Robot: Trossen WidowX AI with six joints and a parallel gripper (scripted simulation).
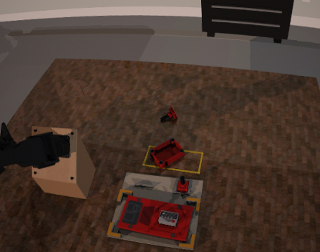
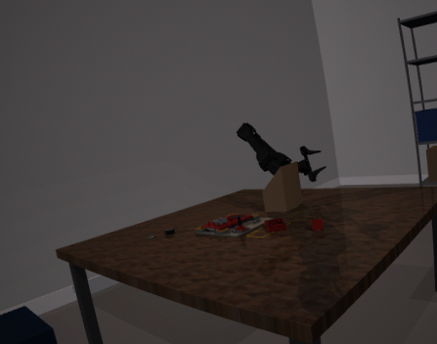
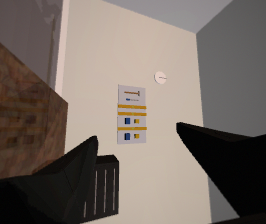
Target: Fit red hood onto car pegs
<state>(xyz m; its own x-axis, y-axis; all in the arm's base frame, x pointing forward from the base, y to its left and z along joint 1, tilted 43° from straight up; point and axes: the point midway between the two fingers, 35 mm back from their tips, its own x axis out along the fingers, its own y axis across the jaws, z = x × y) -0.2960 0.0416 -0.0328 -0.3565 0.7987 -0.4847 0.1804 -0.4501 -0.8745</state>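
Now: gripper tip 60 cm short of the red hood, 18 cm above it and 4 cm to the right of it. Round my gripper tip: grey engine block: 64 cm ahead, 20 cm to the right, 16 cm below; grey jig: 60 cm ahead, 18 cm to the right, 17 cm below.
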